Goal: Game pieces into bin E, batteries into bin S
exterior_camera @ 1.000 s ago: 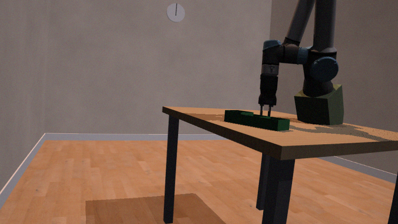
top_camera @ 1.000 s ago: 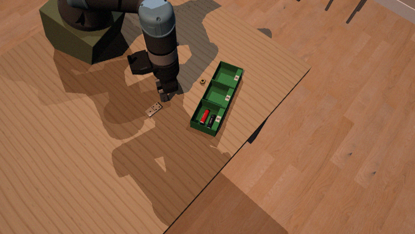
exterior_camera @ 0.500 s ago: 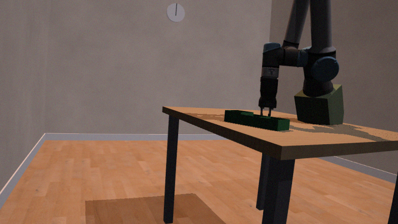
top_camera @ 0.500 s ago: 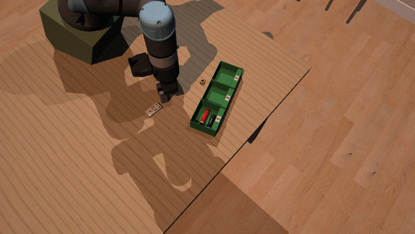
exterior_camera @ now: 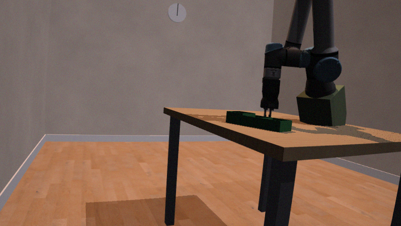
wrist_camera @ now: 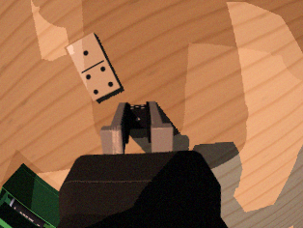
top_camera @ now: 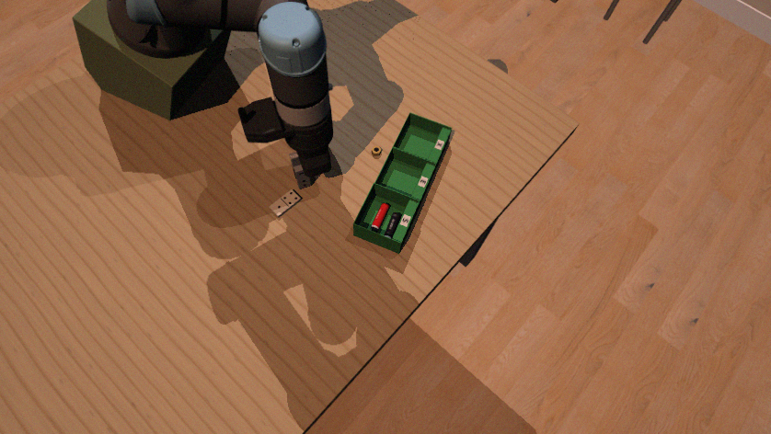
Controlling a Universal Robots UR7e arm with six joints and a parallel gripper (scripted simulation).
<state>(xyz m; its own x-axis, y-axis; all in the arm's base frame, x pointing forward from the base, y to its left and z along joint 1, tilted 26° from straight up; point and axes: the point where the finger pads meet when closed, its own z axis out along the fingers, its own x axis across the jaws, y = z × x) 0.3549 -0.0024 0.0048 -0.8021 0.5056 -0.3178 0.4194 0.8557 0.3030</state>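
Right now the domino is 1 cm ahead of my hand, 5 cm to the right of it and 1 cm below it. The rest, counted from my hand: red battery: 15 cm ahead, 4 cm to the left, 1 cm below; brass nut: 5 cm ahead, 14 cm to the left, 2 cm below; black die: 1 cm below.
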